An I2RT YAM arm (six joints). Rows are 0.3 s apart.
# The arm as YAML. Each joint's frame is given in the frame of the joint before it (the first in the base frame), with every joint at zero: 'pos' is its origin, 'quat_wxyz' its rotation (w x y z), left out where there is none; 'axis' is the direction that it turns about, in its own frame. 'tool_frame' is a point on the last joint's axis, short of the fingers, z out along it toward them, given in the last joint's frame.
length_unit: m
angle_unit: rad
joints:
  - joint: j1
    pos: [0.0, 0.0, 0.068]
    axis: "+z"
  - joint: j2
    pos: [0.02, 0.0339, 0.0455]
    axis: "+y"
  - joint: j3
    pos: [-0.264, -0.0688, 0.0]
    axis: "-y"
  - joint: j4
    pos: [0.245, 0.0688, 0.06]
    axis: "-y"
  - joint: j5
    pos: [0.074, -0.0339, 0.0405]
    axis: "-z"
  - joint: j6
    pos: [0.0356, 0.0, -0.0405]
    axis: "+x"
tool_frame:
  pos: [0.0, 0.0, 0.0]
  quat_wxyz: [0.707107, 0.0, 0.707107, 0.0]
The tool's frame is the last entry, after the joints.
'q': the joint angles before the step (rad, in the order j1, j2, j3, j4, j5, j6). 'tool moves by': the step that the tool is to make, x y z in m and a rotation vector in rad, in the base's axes. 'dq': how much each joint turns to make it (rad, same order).
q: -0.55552 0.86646 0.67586 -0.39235 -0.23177 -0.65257
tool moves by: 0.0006 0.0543 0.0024 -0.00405 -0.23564 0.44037
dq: 0.22994 -0.14531 -0.11348 0.17837 -0.23161 -0.01252
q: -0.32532 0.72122 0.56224 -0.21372 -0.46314 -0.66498
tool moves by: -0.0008 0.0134 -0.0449 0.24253 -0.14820 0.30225
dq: 0.01449 0.00317 -0.26797 0.48063 -0.35271 0.23638
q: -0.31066 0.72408 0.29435 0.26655 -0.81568 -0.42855
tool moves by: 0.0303 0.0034 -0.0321 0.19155 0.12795 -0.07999
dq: 0.08153 0.28238 -0.05169 0.32258 0.13416 0.23943
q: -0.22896 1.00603 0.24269 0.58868 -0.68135 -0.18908
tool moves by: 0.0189 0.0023 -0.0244 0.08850 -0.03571 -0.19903
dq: 0.06526 0.27450 -0.05404 0.42551 0.25085 0.14845
